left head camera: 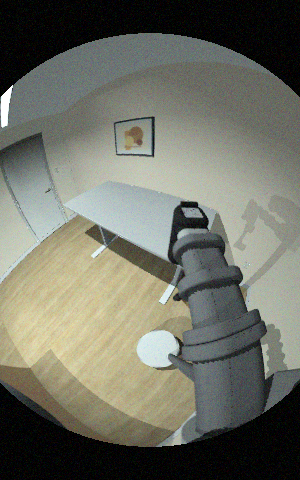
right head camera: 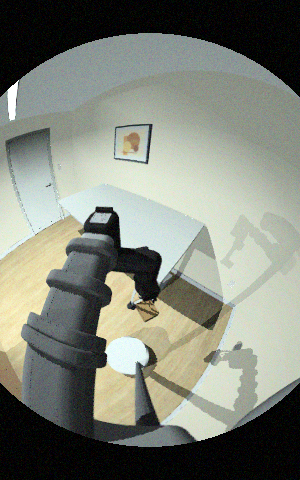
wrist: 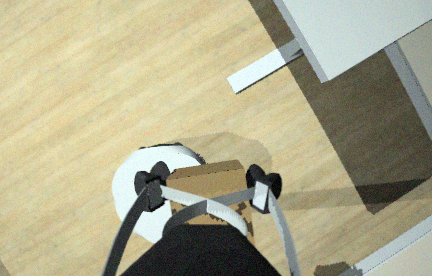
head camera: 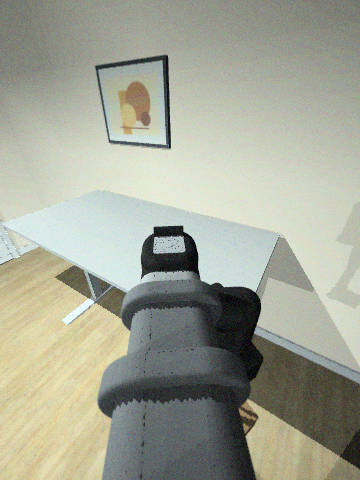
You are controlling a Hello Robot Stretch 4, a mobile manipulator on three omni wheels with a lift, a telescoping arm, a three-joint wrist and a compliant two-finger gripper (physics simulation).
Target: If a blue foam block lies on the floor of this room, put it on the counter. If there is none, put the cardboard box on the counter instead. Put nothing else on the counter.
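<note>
The cardboard box (head camera: 248, 418) (right head camera: 148, 312) (wrist: 206, 181) is small and brown and hangs between the fingertips of my gripper (right head camera: 143, 303) (wrist: 207, 178), which is shut on it. The box is in the air above the wooden floor, off the near right end of a white table (head camera: 100, 220) (left head camera: 115, 205) (right head camera: 165, 225) (wrist: 370, 30). I cannot tell if this table is the counter. Its visible top bears no object; the arm hides part of it in the head views. No blue foam block shows. The arm hides part of the floor.
A white round disc (left head camera: 156, 348) (right head camera: 126, 355) (wrist: 131, 192), apparently part of my base, is below the arm. Table feet (left head camera: 167, 294) (wrist: 257, 72) stick out over the floor. A wall with a framed picture (head camera: 135, 102) stands behind the table. A grey door (left head camera: 30, 185) is at the left.
</note>
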